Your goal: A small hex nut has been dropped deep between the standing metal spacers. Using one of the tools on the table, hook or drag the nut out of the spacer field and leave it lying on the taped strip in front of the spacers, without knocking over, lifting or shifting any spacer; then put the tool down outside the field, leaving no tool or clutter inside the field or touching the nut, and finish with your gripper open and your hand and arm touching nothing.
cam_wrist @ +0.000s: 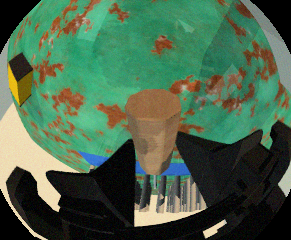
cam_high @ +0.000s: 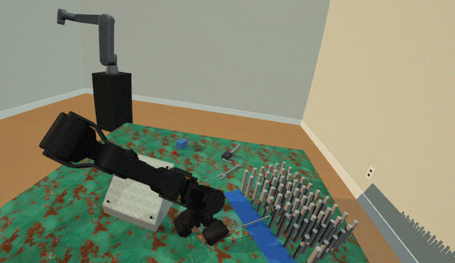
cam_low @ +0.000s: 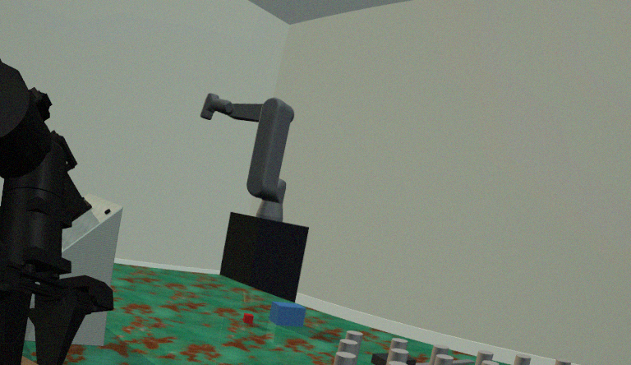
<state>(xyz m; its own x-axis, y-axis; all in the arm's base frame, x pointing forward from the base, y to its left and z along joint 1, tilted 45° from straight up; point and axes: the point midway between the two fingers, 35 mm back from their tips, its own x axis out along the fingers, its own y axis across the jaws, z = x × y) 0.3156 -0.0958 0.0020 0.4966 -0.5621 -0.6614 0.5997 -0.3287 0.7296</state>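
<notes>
My gripper tip is 13 cm short of the blue taped strip, 10 cm to the right of it and 4 cm above it. The rest, counted from my gripper tip: yellow block 27 cm to the right, 7 cm ahead, 2 cm below; then brown-handled pick 8 cm ahead, 7 cm to the left; then grey nut 26 cm ahead, 21 cm to the left, 3 cm below.
</notes>
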